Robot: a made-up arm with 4 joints.
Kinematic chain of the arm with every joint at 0, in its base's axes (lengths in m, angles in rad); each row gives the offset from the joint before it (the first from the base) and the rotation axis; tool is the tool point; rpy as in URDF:
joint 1: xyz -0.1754 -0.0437 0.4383 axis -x
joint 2: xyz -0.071 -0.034 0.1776 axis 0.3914 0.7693 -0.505
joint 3: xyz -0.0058 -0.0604 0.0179 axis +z
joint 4: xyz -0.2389 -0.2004 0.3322 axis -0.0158 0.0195 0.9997
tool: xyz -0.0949 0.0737 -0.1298 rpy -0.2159 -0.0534 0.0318
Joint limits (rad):
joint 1: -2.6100..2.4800
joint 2: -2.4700..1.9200
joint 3: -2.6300..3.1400
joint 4: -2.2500..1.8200
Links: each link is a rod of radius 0.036 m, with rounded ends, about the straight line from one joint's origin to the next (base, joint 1, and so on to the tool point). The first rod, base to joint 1, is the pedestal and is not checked.
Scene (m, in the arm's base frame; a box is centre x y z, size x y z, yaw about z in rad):
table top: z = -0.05
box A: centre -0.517 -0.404 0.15 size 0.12 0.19 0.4 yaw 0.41
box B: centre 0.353 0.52 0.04 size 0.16 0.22 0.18 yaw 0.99
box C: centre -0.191 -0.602 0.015 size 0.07 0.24 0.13 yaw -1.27
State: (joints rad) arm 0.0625 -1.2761 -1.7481 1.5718
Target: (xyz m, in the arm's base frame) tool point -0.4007 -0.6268 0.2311
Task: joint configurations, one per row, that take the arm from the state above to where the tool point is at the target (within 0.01 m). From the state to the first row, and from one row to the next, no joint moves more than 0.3 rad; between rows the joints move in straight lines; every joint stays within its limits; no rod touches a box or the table.
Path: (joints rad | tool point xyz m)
1: 0.1230 -1.3658 -1.4538 1.6338 | -0.6157 -0.1817 0.3740
2: 0.1835 -1.4555 -1.1595 1.6959 | -0.5811 -0.3282 0.4363
3: 0.2440 -1.5452 -0.8652 1.7580 | -0.5299 -0.4284 0.5539
4: 0.3045 -1.6349 -0.5709 1.8200 | -0.4761 -0.4631 0.7051
5: 0.0192 -1.5202 -0.3251 1.5415 | -0.4861 -0.5330 0.6419
6: -0.2662 -1.4055 -0.0792 1.2630 | -0.4841 -0.5901 0.5606
7: -0.5515 -1.2909 0.1666 0.9844 | -0.4688 -0.6290 0.4622
8: -0.8368 -1.1762 0.4125 0.7059 | -0.4405 -0.6434 0.3501
9: -1.1221 -1.0615 0.6583 0.4274 | -0.4007 -0.6268 0.2311

